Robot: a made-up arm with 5 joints.
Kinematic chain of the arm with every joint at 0, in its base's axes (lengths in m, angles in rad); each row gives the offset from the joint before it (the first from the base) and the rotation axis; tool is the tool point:
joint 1: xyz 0 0 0.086 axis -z
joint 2: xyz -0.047 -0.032 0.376 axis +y
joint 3: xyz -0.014 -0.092 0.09 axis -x
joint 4: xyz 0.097 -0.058 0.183 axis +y
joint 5: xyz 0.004 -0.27 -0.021 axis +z
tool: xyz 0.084 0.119 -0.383
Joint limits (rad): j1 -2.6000..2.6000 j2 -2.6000..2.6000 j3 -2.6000..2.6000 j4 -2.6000..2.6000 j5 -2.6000..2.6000
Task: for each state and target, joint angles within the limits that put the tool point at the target. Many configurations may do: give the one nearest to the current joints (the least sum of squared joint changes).
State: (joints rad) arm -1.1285 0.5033 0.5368 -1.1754 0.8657
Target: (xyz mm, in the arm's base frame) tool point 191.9 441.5 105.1
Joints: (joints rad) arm -1.5381 1.2743 0.5135 -1.6868 0.7341
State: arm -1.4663 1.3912 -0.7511 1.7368 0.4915
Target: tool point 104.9 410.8 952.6
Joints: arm -2.1263 0.9467 0.0033 2.3367 0.7329
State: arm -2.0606 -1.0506 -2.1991 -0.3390 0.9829
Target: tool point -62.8 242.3 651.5
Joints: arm -1.6484 -0.7446 -1.8164 -0.7693 0.8334
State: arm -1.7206 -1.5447 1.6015 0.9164 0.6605
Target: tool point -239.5 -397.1 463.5
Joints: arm -1.0698 -0.6947 1.6356 1.3673 0.8560
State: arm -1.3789 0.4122 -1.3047 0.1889 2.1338
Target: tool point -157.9 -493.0 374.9
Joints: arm -0.7138 0.4494 -1.2712 0.8998 2.4625
